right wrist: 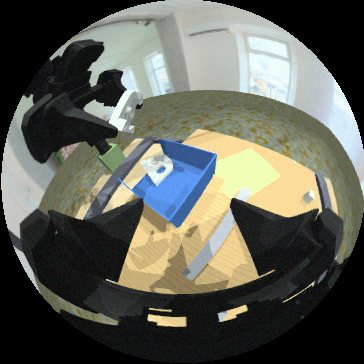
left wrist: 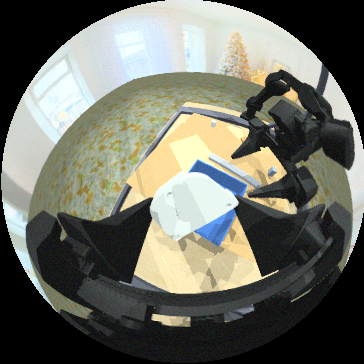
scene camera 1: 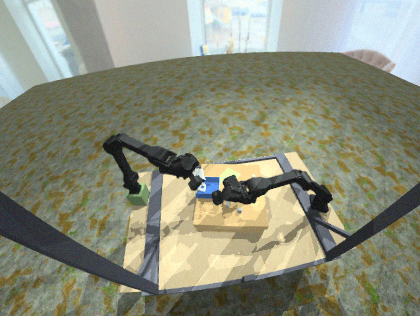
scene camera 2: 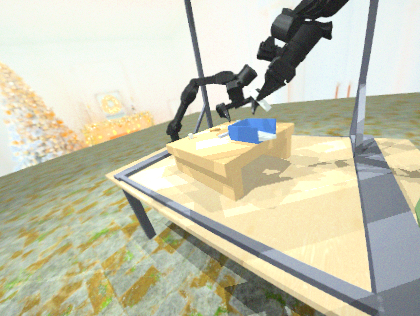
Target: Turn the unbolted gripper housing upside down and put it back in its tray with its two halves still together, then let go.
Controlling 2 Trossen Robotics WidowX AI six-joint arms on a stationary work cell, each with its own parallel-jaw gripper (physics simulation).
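Places are measured from the left arm's base along level axes (x back, y right, z up), in millimetres.
Where they show: left gripper, between the fingertips: (right wrist: 131,116) (left wrist: 193,200) (scene camera 1: 200,174) (scene camera 2: 256,100); right gripper, between the fingertips: (right wrist: 187,202) (left wrist: 238,173) (scene camera 1: 220,189) (scene camera 2: 241,118); left arm's base, origin of its link: (right wrist: 105,149) (scene camera 1: 135,189); right arm's base, origin of its link: (left wrist: 249,115) (scene camera 1: 319,201).
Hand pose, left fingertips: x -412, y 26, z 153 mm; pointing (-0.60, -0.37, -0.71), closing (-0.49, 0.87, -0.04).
Note:
Things, the pixels of their top centre, and the offset from my left fingertips. "pt": a spot on its surface instead.
- white housing half, a spot on its surface: (left wrist: 185,207) (right wrist: 124,107) (scene camera 1: 198,173) pt dz +13, dx +12, dy -2 mm
- blue tray, centre of its top: (right wrist: 161,164) (left wrist: 207,197) (scene camera 2: 251,122) (scene camera 1: 207,184) dz -71, dx -32, dy +10 mm
- raised wooden platform, centre of its top: (right wrist: 235,217) (left wrist: 226,163) (scene camera 2: 227,134) (scene camera 1: 230,191) dz -123, dx -153, dy +19 mm
- grey bar, centre of its top: (right wrist: 222,229) (left wrist: 235,168) dz -113, dx -142, dy +45 mm
- green block, centre of its top: (right wrist: 105,149) (scene camera 1: 135,189) dz -153, dx +412, dy -27 mm
One white housing half (scene camera 1: 200,173) (scene camera 2: 265,106) (left wrist: 185,207) (right wrist: 125,113) is held in my left gripper (scene camera 1: 198,181) (left wrist: 193,200), up in the air beside and above the tray's open side, tilted steeply in the right wrist view. The other half (scene camera 1: 202,189) (scene camera 2: 267,135) (right wrist: 154,177), with round holes, lies apart from it at the open side of the blue tray (scene camera 1: 213,179) (scene camera 2: 242,134) (left wrist: 219,175) (right wrist: 199,192). The held half hides it in the left wrist view. My right gripper (left wrist: 238,173) (right wrist: 187,202) is open and empty, near the tray and above the grey bar.
The tray stands on a raised wooden platform (scene camera 1: 230,220) (scene camera 2: 202,151). The grey bar (left wrist: 234,170) (right wrist: 215,240) lies beside the tray. Small grey blocks (left wrist: 214,123) (left wrist: 272,171) (right wrist: 308,196) stand on the platform. A green block (scene camera 1: 137,196) (right wrist: 111,159) is at the left arm's base.

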